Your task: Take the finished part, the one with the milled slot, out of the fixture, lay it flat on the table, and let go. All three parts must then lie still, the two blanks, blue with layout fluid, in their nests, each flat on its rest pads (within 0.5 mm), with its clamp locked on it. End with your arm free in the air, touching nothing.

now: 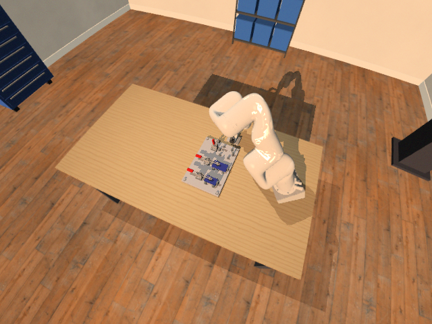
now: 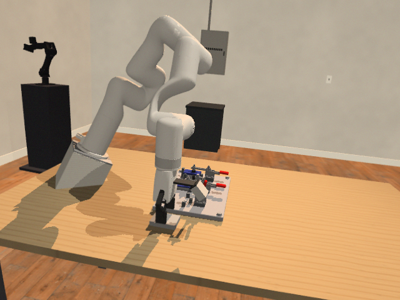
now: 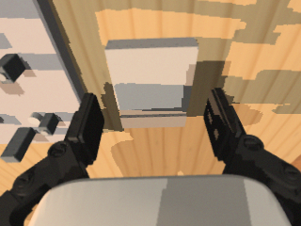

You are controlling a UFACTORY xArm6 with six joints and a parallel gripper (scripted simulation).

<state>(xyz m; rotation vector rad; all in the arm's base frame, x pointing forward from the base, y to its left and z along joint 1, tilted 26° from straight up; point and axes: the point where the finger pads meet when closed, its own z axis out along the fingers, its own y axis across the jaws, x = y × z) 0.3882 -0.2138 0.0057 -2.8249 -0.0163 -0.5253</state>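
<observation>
My hand is 10 mm past the grey finished part and 30 mm above it. Round my hand: grey fixture plate (40 mm ahead, 240 mm to the left, 30 mm below); then blue blank (10 mm behind, 230 mm to the left, 10 mm below).
</observation>
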